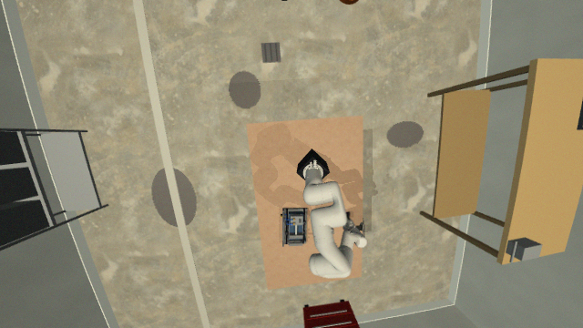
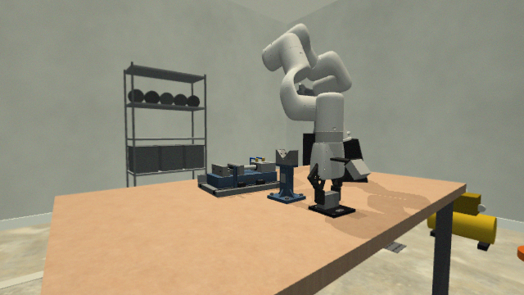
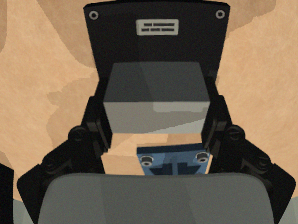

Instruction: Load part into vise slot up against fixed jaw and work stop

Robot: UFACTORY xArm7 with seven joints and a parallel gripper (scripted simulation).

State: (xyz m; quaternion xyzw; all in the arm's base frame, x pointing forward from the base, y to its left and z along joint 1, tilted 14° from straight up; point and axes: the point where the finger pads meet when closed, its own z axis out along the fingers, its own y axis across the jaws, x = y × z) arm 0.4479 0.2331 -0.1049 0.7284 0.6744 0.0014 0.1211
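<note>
Right now my hand is 1 cm to the right of the black infeed plate and 3 cm above it. Round my hand: work stop 10 cm ahead, 34 cm to the right, 5 cm above; then grey V-block 1 cm ahead, 13 cm to the right, 10 cm above; then grey block 1 cm below.
</note>
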